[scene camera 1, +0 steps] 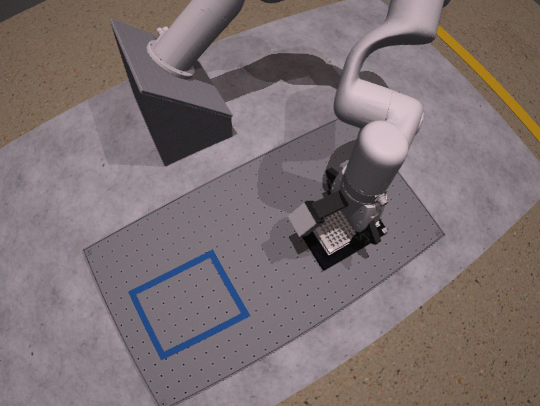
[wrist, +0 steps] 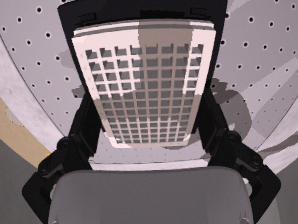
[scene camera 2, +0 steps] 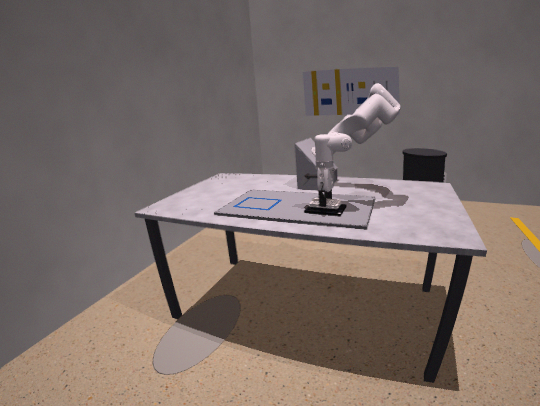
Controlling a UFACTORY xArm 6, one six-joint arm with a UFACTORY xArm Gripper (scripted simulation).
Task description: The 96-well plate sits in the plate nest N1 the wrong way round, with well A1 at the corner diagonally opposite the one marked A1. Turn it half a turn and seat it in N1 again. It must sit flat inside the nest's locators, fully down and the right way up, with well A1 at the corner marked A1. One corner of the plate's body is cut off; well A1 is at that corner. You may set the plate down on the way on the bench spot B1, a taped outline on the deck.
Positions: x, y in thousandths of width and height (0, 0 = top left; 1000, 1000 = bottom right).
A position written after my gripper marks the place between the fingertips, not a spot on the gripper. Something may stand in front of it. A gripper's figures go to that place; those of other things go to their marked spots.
Scene:
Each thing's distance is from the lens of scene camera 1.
my gripper (scene camera 1: 638, 546): 81 cm
black plate nest N1 (scene camera 1: 584, 610): 80 cm

